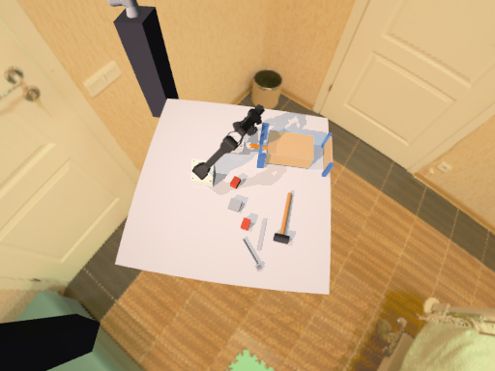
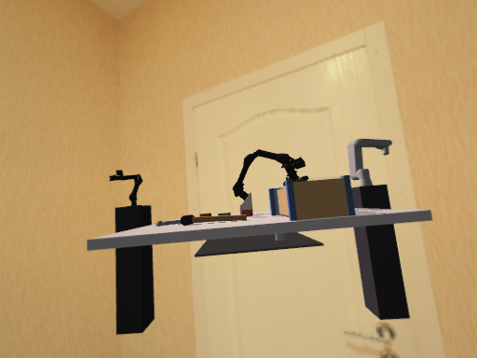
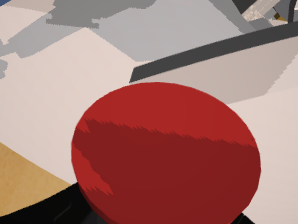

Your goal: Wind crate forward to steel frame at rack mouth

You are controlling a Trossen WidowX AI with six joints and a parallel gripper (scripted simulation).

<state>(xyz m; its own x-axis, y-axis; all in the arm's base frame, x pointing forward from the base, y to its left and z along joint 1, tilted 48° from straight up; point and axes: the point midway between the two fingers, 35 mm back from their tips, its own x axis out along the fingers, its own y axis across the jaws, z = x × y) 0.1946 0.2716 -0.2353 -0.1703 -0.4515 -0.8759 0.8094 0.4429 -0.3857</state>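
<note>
Right now the winch handle is 50 mm to the right of my gripper tip, 30 mm below it and 10 mm behind it. The rest, counted from my gripper tip: red knob (10 mm to the right, 10 mm ahead); blue frame (130 mm ahead, 90 mm to the right, 20 mm below); white winch (120 mm to the right, 100 mm below, 40 mm behind).
</note>
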